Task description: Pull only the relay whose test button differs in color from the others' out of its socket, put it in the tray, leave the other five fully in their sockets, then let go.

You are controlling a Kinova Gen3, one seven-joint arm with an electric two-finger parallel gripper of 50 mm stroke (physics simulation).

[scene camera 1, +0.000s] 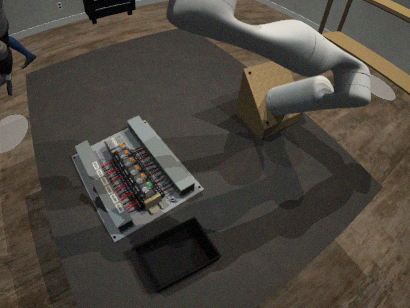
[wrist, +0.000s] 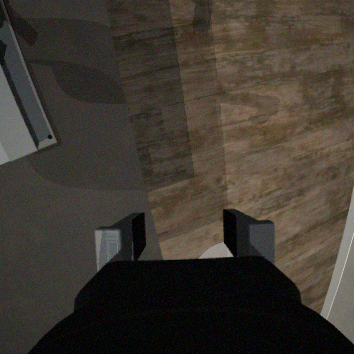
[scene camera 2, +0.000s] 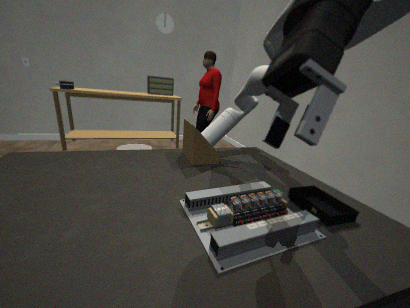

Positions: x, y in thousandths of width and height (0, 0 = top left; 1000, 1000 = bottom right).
Scene:
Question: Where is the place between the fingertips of my gripper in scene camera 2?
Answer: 696, 463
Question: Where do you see a grey panel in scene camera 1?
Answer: At 348, 706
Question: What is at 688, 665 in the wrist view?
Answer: My gripper.

